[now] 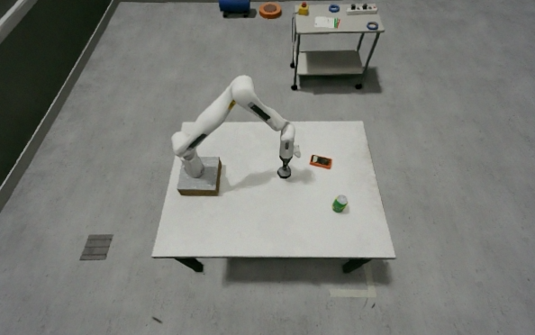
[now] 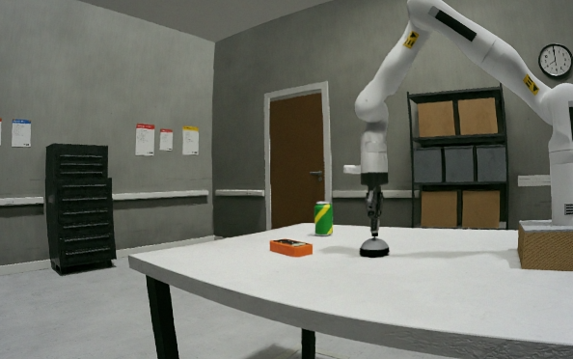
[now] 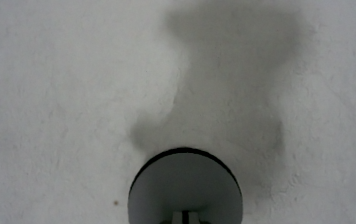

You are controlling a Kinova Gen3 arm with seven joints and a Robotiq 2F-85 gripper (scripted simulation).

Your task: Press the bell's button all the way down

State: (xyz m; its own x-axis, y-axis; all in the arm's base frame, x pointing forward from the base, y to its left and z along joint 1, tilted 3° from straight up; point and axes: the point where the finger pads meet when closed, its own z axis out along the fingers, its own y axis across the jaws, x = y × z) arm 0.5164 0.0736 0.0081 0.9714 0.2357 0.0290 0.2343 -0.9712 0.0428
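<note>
My gripper is now 3 cm above the bell button. Also, from my hand: orange flat box (22 cm ahead, 9 cm to the left, 6 cm below); bell (4 cm below); yellow can (31 cm ahead, 21 cm to the right, 2 cm below).
</note>
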